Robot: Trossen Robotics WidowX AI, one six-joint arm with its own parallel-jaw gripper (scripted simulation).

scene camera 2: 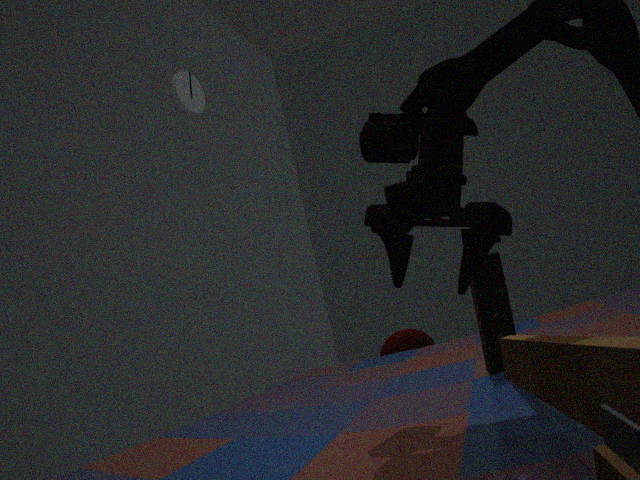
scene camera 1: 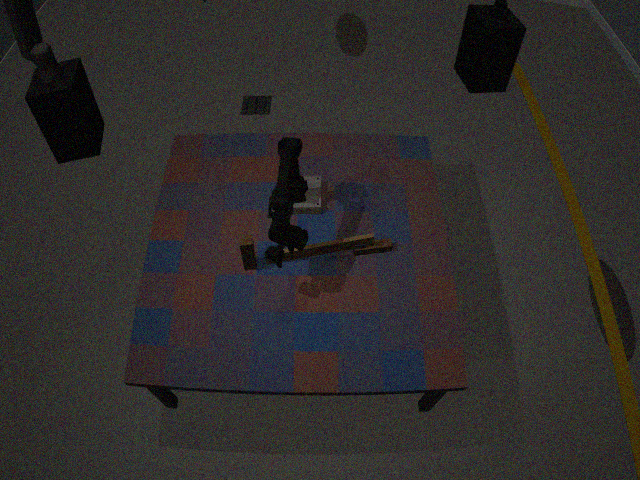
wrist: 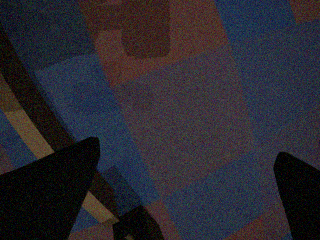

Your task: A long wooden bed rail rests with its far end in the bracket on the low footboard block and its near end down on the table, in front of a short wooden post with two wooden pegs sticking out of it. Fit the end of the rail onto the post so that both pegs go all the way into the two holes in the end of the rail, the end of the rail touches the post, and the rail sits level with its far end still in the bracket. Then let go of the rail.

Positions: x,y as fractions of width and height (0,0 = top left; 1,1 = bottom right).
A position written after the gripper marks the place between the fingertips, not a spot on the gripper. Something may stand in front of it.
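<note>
Open and holding nothing, the gripper (scene camera 2: 0.67,0.61) is visible also at (scene camera 1: 0.45,0.54) and (wrist: 0.60,0.65). The scene includes a wooden rail (scene camera 2: 0.90,0.78) too, and scene camera 1 shows the rail (scene camera 1: 0.54,0.51) as well.
</note>
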